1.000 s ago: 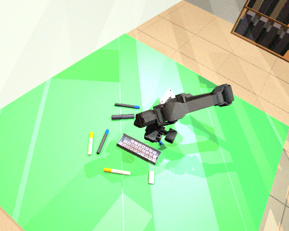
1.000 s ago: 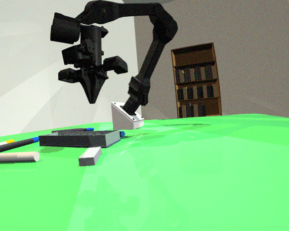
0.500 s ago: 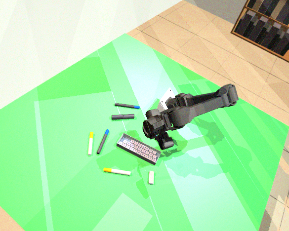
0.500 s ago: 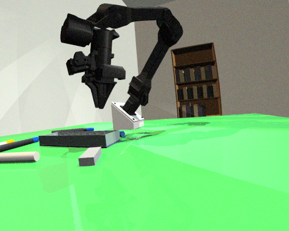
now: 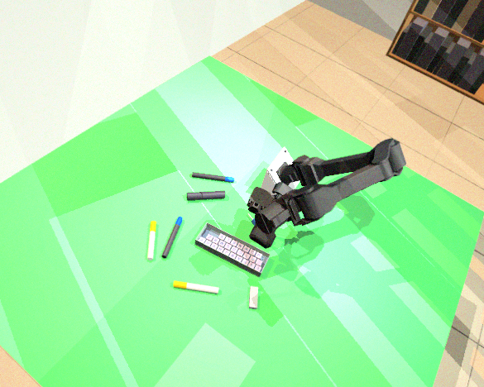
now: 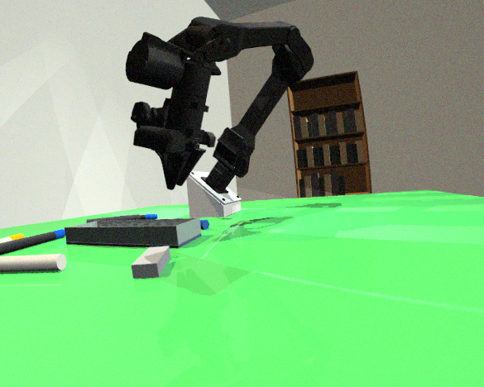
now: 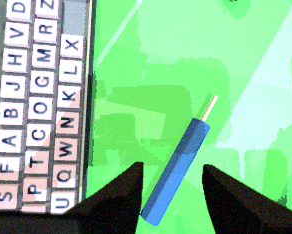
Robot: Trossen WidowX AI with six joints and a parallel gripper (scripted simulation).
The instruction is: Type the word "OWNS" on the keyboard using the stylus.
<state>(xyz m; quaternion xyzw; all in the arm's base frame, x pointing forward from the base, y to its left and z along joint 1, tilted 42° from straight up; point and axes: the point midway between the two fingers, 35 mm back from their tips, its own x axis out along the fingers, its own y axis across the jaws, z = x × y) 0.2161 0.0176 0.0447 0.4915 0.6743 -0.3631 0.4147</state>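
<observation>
The blue stylus is 70 mm below my gripper tip, 30 mm behind it and 20 mm to the right of it. The rest, counted from my gripper tip: grey block 180 mm ahead, 100 mm to the left, 70 mm below; grey stylus tip 70 mm below, 50 mm to the right, 50 mm behind.
</observation>
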